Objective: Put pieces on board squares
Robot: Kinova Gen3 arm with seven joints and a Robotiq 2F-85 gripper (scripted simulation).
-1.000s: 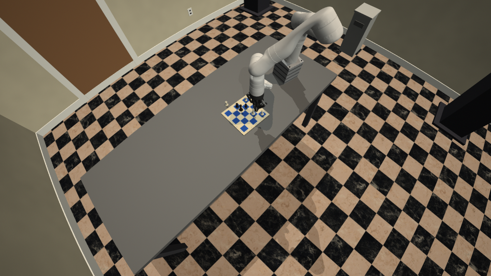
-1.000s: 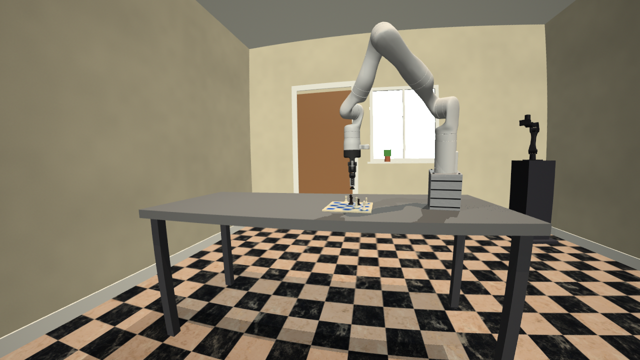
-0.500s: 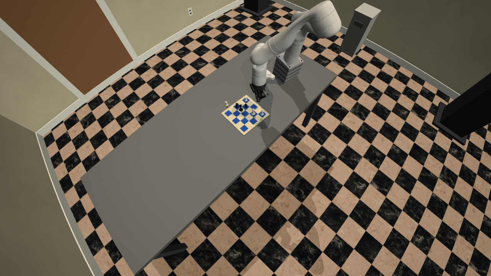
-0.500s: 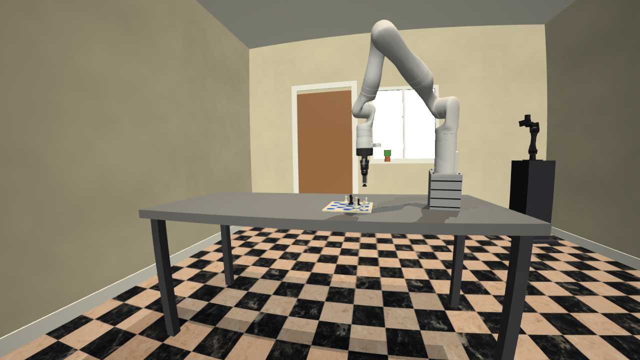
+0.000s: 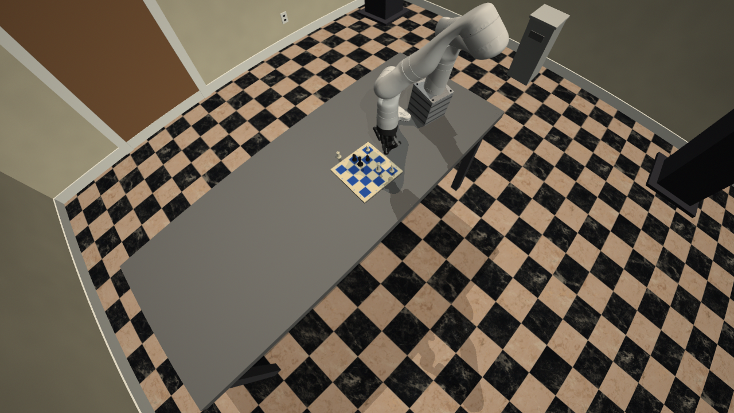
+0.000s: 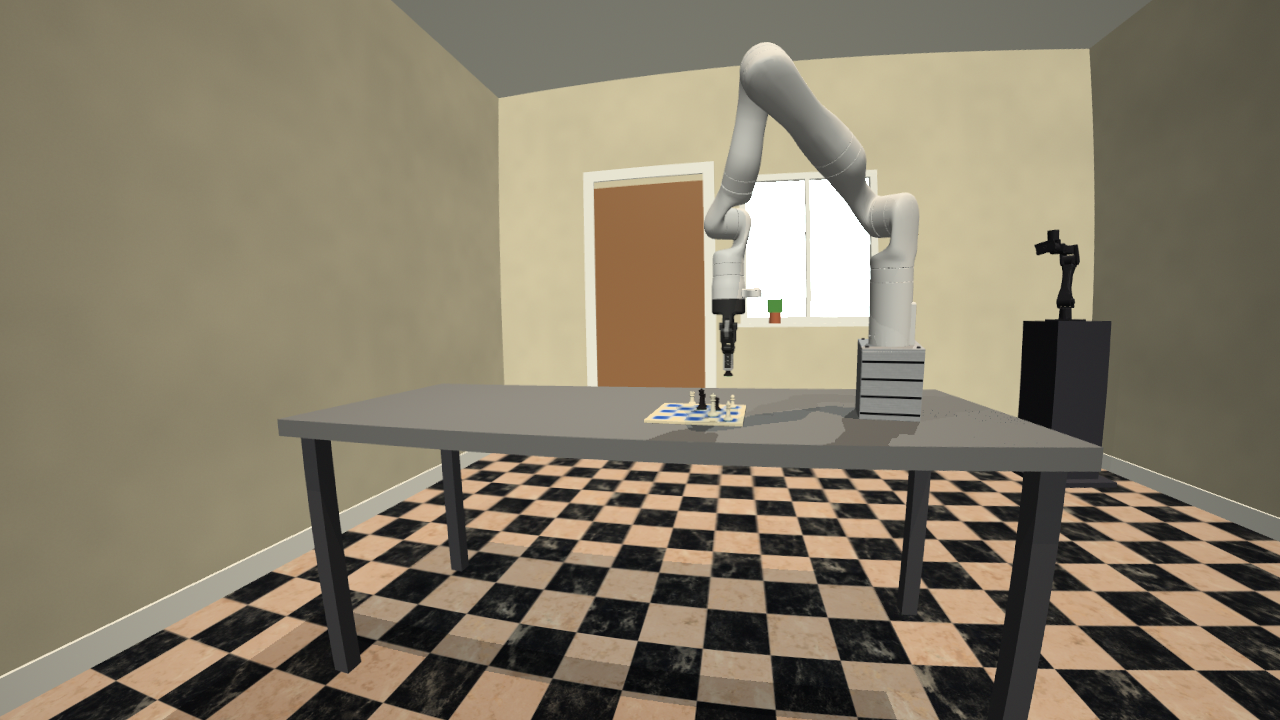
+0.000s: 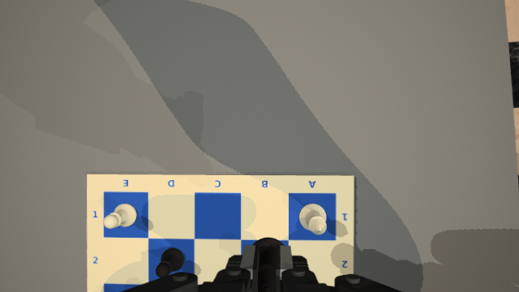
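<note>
Now: the tall white piece 3 cm ahead of my hand, 1 cm to the right of it and 10 cm below it. Round my hand: tall black piece 6 cm ahead, 9 cm to the right, 10 cm below; black pawn 3 cm ahead, 8 cm to the right, 11 cm below; black bishop 1 cm below.
</note>
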